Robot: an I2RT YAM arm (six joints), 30 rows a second.
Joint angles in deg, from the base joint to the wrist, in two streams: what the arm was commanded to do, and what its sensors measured. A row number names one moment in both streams.
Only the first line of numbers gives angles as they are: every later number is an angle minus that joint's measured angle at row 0.
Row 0, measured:
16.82 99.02 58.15 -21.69 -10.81 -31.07
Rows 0 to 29, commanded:
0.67 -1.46 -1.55 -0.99 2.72 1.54
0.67 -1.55 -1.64 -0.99 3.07 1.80
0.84 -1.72 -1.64 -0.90 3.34 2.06
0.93 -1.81 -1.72 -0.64 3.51 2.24
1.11 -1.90 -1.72 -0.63 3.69 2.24
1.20 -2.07 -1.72 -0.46 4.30 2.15
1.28 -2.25 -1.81 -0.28 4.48 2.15
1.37 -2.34 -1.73 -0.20 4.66 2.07
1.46 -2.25 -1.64 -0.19 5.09 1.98
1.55 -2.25 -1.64 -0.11 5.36 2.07
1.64 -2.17 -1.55 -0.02 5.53 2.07
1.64 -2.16 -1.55 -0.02 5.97 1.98
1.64 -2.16 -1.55 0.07 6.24 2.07
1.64 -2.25 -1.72 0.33 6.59 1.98
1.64 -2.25 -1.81 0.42 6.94 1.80
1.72 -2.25 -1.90 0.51 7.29 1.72
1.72 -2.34 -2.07 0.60 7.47 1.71
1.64 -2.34 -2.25 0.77 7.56 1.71
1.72 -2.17 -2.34 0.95 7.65 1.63
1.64 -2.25 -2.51 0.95 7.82 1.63
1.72 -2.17 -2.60 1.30 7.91 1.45
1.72 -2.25 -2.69 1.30 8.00 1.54
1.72 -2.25 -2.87 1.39 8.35 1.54
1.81 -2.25 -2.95 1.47 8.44 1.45
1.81 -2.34 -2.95 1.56 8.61 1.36
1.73 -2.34 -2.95 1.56 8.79 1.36
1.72 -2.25 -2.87 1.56 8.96 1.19
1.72 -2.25 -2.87 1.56 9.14 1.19
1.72 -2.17 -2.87 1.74 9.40 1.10
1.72 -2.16 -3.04 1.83 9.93 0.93
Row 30, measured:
1.75 -1.18 -1.70 2.05 7.04 1.42
